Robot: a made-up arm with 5 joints. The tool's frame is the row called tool. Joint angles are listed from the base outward.
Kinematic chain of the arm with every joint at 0, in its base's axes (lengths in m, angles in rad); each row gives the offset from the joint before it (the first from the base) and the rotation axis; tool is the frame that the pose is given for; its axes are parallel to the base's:
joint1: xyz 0 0 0.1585 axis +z
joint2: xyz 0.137 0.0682 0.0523 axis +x
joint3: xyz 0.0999 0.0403 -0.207 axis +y
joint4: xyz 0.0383 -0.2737 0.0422 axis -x
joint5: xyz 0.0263 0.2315 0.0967 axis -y
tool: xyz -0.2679 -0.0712 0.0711
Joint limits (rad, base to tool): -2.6..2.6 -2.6..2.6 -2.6..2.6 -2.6..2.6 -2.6..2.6
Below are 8 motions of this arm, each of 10 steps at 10 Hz.
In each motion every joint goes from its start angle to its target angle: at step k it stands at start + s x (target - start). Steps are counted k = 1, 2, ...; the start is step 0. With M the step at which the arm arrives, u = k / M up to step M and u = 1 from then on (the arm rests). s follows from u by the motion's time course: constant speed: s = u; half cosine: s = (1 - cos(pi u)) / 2; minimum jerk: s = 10 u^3 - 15 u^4 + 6 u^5.
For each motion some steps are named. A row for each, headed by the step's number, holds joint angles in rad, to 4 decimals.
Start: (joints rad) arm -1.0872 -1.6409 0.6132 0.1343 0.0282
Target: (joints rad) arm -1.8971 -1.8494 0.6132 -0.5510 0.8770
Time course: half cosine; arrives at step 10
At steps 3, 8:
3: -1.2541 -1.6839 0.6132 -0.0069 0.2031
8: -1.8198 -1.8295 0.6132 -0.4856 0.7959

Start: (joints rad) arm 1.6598 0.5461 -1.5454 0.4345 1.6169
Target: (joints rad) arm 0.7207 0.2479 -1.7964 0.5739 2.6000
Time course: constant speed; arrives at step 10
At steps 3, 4, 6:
3: 1.3781 0.4566 -1.6207 0.4763 1.9118
4: 1.2842 0.4268 -1.6458 0.4903 2.0101
6: 1.0963 0.3672 -1.6960 0.5181 2.2068

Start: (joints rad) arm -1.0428 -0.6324 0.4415 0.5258 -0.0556
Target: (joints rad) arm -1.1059 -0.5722 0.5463 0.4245 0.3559
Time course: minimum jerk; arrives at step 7
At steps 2, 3, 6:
2: -1.0519 -0.6237 0.4567 0.5111 0.0039
3: -1.0660 -0.6103 0.4801 0.4885 0.0958
6: -1.1044 -0.5736 0.5439 0.4269 0.3463

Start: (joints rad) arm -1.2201 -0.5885 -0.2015 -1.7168 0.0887
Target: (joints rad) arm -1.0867 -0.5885 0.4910 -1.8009 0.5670
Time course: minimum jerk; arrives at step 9
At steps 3, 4, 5, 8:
3: -1.1921 -0.5885 -0.0562 -1.7345 0.1891
4: -1.1672 -0.5885 0.0732 -1.7502 0.2784
5: -1.1396 -0.5885 0.2163 -1.7675 0.3773
8: -1.0882 -0.5885 0.4830 -1.7999 0.5615

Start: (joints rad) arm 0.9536 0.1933 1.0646 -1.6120 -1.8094
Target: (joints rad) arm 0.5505 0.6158 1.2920 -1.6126 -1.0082
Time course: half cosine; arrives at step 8
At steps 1, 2, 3, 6, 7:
1: 0.9383 0.2094 1.0733 -1.6120 -1.7789
2: 0.8946 0.2552 1.0979 -1.6121 -1.6921
3: 0.8292 0.3237 1.1348 -1.6122 -1.5621
6: 0.6095 0.5539 1.2587 -1.6125 -1.1255
7: 0.5658 0.5997 1.2833 -1.6126 -1.0387

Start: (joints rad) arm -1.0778 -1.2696 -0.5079 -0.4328 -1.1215
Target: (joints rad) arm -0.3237 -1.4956 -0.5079 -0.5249 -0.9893
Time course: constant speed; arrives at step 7
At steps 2, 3, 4, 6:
2: -0.8623 -1.3342 -0.5079 -0.4591 -1.0837
3: -0.7546 -1.3665 -0.5079 -0.4723 -1.0648
4: -0.6469 -1.3987 -0.5079 -0.4854 -1.0460
6: -0.4314 -1.4633 -0.5079 -0.5117 -1.0082

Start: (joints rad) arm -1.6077 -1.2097 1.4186 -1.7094 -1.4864
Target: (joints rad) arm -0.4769 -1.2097 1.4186 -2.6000 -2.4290
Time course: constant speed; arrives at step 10
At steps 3, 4, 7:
3: -1.2685 -1.2097 1.4186 -1.9766 -1.7692
4: -1.1554 -1.2097 1.4186 -2.0656 -1.8634
7: -0.8161 -1.2097 1.4186 -2.3328 -2.1462

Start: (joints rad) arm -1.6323 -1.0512 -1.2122 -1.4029 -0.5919
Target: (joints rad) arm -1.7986 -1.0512 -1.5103 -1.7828 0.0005
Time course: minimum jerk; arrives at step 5
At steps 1, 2, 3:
1: -1.6419 -1.0512 -1.2295 -1.4249 -0.5576
2: -1.6851 -1.0512 -1.3068 -1.5235 -0.4038
3: -1.7458 -1.0512 -1.4157 -1.6622 -0.1876

